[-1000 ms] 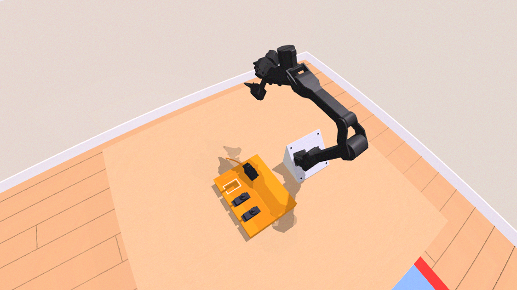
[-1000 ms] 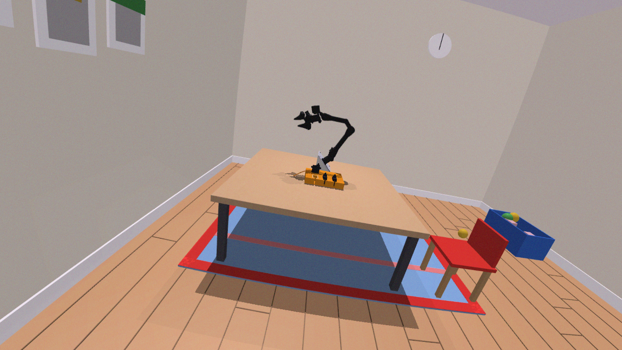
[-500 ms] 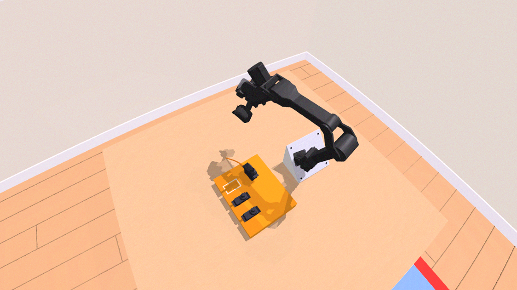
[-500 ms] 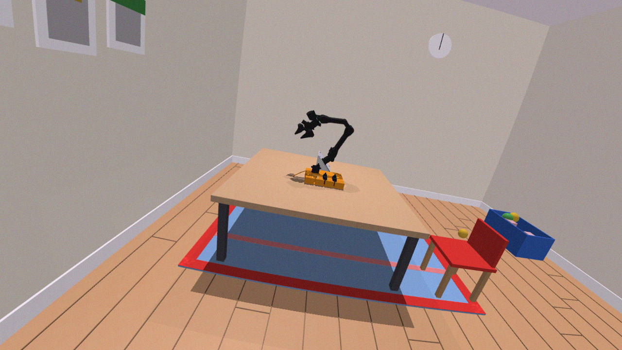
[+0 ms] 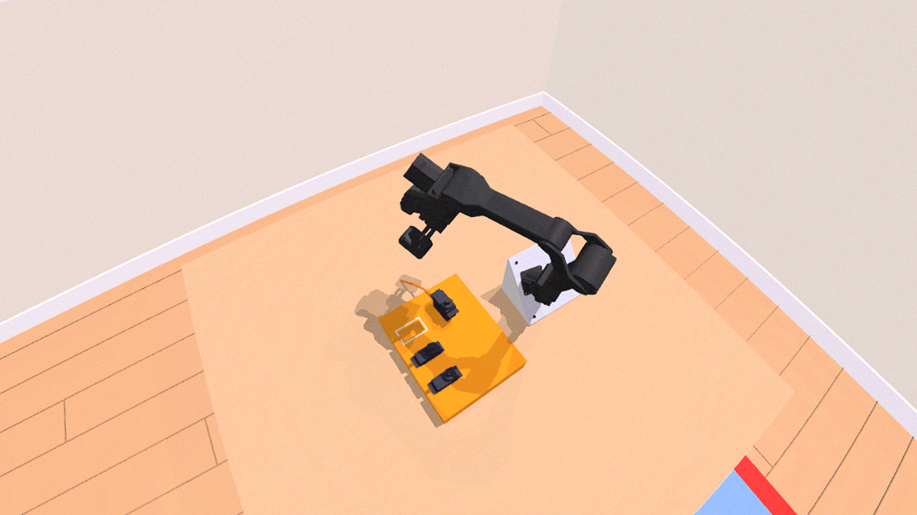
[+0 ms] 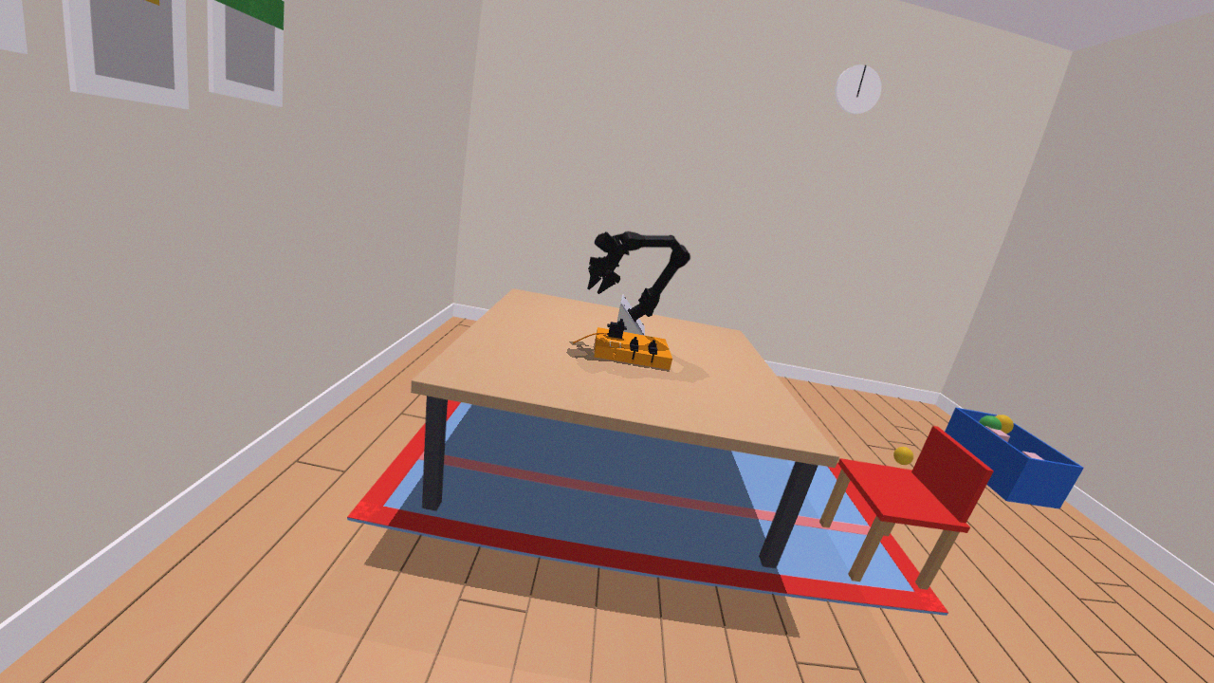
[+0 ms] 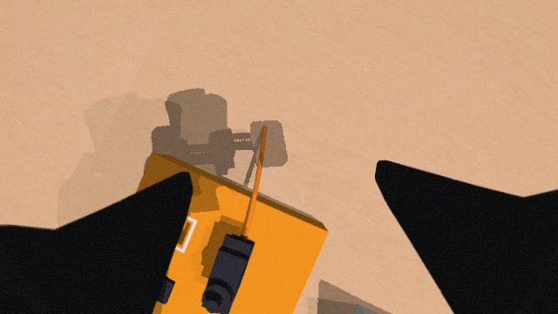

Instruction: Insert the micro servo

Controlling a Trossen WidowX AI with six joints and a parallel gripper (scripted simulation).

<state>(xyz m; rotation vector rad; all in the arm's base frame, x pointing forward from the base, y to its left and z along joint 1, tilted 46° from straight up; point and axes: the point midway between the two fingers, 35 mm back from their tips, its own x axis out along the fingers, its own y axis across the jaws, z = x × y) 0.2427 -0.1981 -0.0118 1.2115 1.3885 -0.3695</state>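
Right now my gripper tip is 19 cm to the right of the orange deck, 19 cm above it and 3 cm past it.
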